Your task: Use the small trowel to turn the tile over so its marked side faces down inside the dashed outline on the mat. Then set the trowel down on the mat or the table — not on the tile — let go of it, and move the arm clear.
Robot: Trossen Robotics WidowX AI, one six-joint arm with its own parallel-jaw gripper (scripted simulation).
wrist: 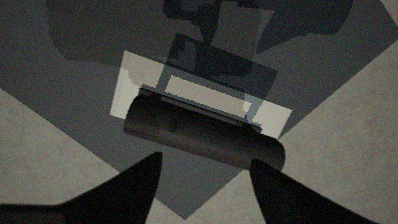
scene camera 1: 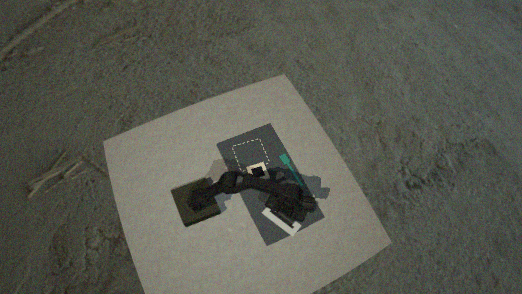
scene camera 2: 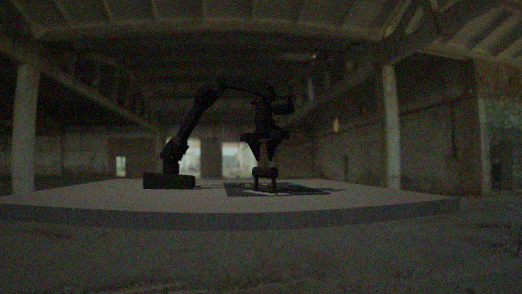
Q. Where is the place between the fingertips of the gripper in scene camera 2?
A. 263,161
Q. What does the gripper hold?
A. Nothing.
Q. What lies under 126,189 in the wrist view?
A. The gripper.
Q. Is the gripper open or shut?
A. Open.
